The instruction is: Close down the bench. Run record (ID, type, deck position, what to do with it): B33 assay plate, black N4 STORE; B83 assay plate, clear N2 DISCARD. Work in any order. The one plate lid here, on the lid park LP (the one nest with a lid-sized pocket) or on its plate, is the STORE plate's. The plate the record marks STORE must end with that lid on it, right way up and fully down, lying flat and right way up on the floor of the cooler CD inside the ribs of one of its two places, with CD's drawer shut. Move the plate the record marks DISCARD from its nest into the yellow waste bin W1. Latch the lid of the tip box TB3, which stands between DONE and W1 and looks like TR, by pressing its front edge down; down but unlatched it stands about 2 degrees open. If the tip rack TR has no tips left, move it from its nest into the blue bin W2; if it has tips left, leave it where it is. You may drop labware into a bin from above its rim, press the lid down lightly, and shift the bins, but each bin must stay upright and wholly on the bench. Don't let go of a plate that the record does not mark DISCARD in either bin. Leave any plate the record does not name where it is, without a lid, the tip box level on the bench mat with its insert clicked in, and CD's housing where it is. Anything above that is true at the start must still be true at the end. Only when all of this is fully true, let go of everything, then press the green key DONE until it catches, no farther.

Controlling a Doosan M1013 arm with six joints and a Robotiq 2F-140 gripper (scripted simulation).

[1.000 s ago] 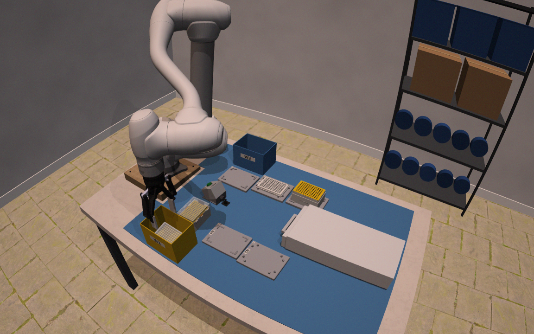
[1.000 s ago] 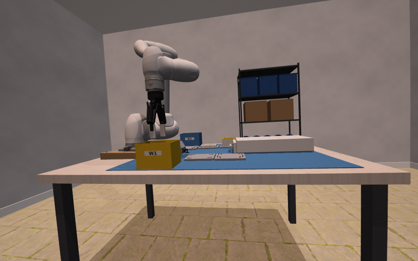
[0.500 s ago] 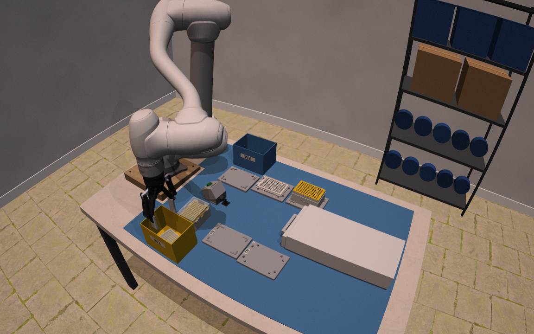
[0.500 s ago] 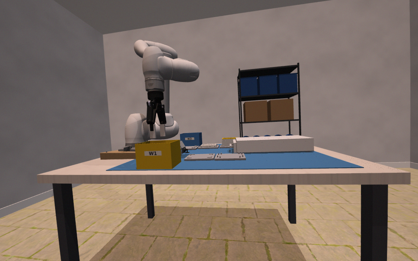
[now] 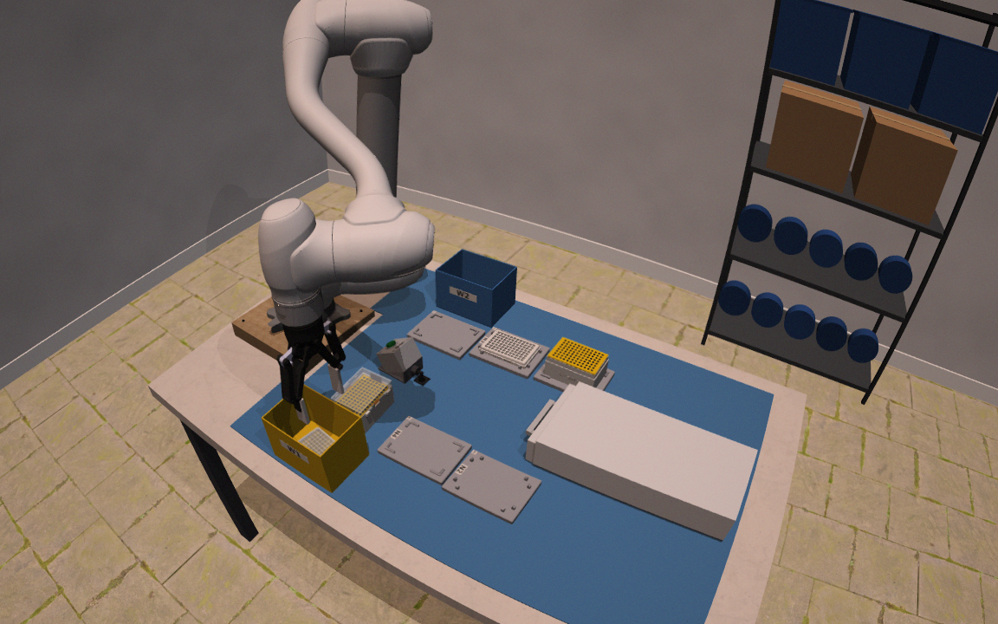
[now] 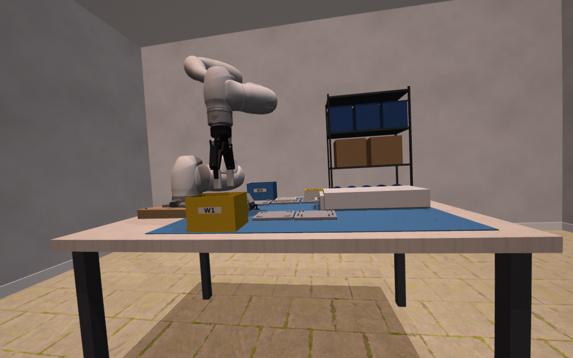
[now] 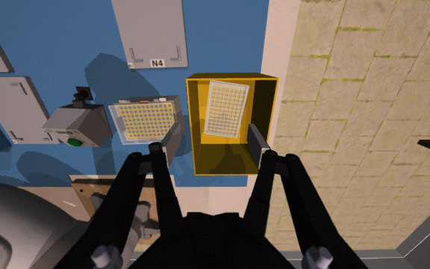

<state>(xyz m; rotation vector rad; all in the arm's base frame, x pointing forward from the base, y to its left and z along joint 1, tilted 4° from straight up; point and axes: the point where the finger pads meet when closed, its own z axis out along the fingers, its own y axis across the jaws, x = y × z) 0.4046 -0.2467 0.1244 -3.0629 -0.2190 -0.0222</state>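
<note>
Now: the yellow tip rack TR 24 cm ahead of my hand, 54 cm to the left of it and 11 cm below it. From my hand the other things lie so: nest N4: 14 cm ahead, 14 cm to the left, 16 cm below; yellow bin W1: 1 cm behind, 3 cm to the right, 13 cm below; nest N2: 31 cm ahead, 16 cm to the left, 16 cm below.
</note>
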